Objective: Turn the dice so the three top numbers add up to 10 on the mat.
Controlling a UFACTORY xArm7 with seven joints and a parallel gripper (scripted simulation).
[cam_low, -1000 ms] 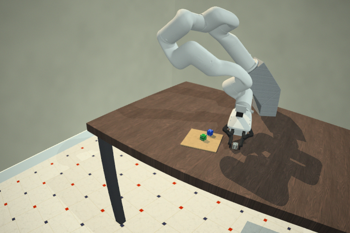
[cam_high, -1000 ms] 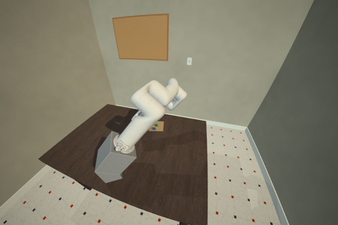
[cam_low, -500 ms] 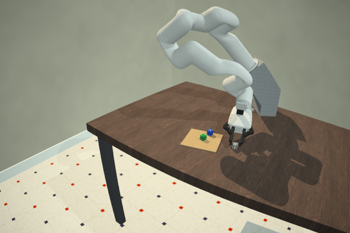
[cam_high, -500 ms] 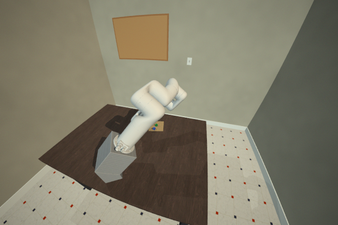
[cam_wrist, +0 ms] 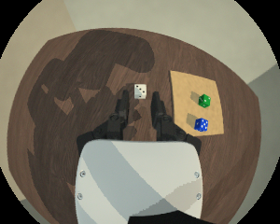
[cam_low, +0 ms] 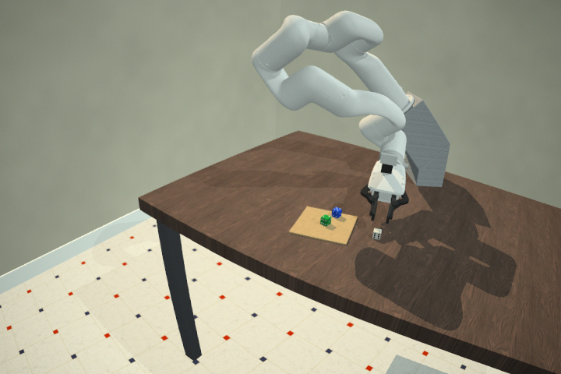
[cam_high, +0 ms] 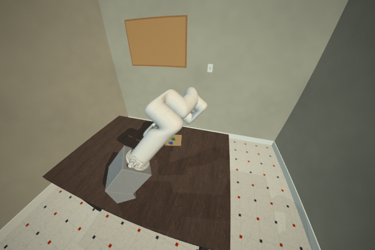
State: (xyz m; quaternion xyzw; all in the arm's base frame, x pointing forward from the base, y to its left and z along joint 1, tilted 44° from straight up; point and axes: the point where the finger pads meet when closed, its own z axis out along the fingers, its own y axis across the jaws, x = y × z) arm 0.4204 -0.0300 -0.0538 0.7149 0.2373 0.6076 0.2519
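My gripper is now 4 cm short of the white die and 4 cm above it. From my hand the other things lie so: green die 13 cm to the right, 4 cm ahead, 3 cm below; tan mat 13 cm to the right, 5 cm below, 4 cm ahead; blue die 12 cm to the right, 3 cm below, 1 cm behind.
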